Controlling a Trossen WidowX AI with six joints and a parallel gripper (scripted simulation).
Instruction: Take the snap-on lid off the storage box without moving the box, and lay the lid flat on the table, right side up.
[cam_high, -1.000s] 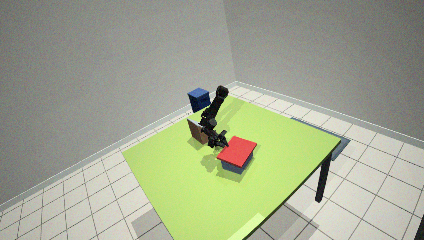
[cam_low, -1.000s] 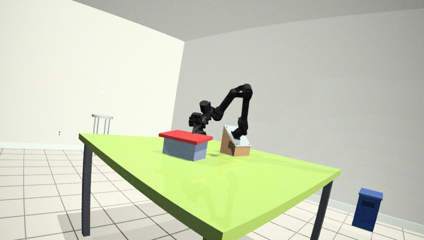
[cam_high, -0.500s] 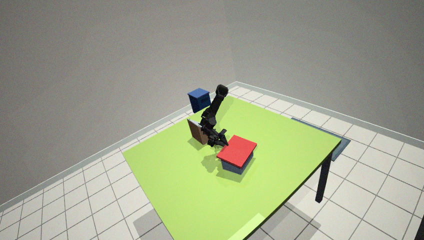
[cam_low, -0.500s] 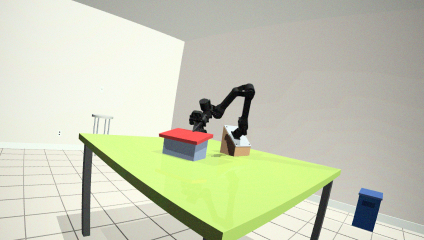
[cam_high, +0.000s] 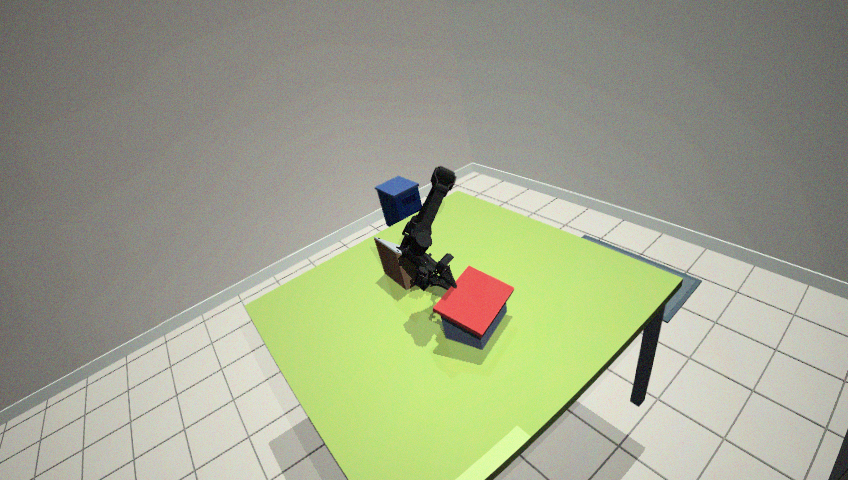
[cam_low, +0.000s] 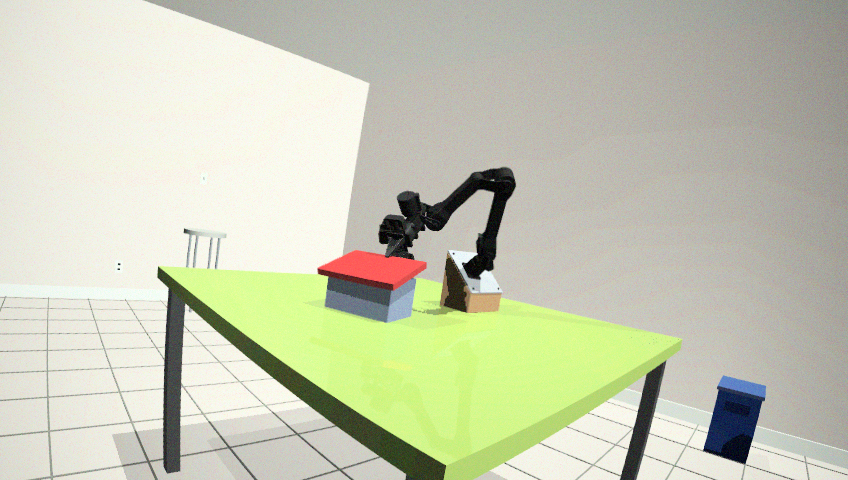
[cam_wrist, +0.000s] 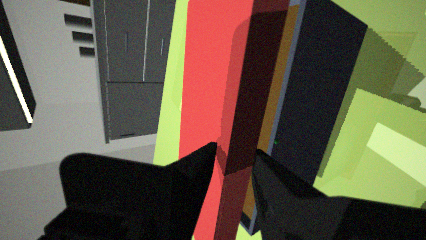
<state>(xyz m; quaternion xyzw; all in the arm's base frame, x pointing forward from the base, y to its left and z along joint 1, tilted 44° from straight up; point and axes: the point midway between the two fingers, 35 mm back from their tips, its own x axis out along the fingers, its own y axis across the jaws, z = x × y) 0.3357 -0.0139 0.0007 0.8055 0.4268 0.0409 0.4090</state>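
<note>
The red lid lies 70 mm ahead of my gripper tip, 30 mm to the left of it and 20 mm below it. The rest, counted from my gripper tip: storage box 60 mm ahead, 30 mm to the left, 90 mm below.
</note>
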